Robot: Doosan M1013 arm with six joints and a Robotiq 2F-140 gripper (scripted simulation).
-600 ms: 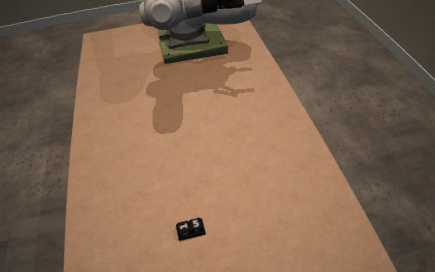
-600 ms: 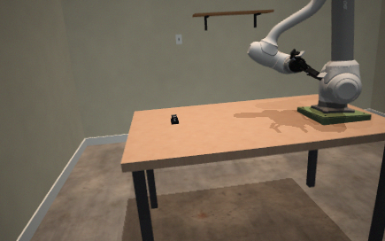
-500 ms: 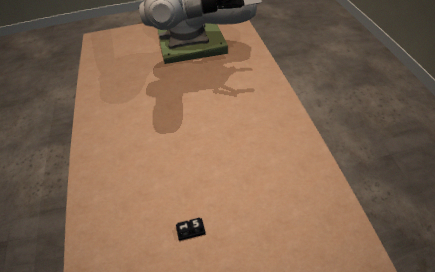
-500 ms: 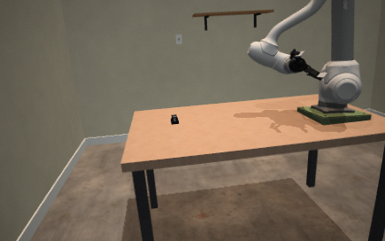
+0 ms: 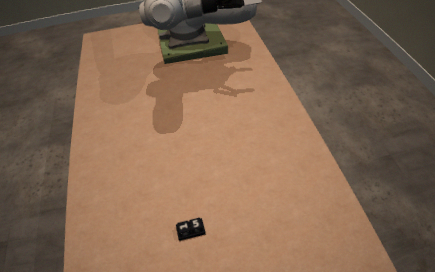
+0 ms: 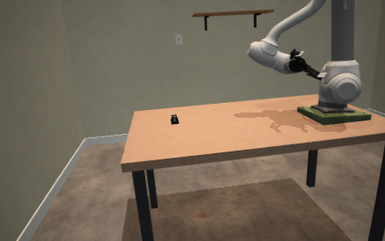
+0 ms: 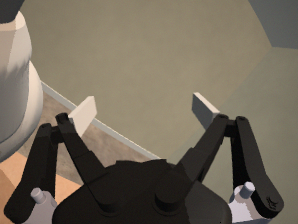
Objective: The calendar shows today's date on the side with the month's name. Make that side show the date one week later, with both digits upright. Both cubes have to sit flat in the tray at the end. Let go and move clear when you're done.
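The black cube lies 670 mm ahead of my hand, 350 mm to the right of it and 300 mm below it.
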